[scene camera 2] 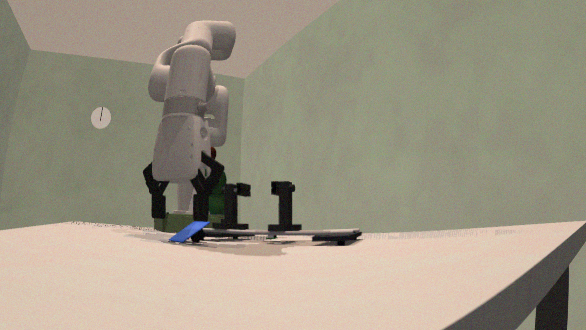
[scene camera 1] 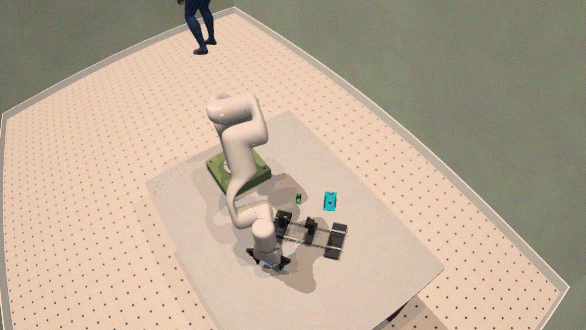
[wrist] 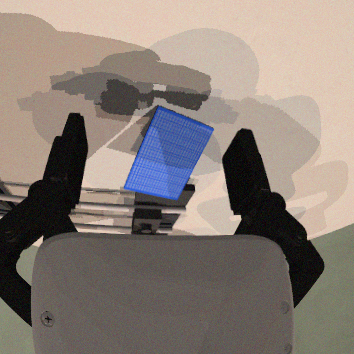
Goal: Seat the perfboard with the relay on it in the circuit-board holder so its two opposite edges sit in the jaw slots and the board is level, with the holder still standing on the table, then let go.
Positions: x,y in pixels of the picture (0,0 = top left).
Scene:
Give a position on a black circuit-board holder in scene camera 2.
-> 229,227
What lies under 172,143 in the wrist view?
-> A blue perfboard.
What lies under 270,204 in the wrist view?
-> My gripper.

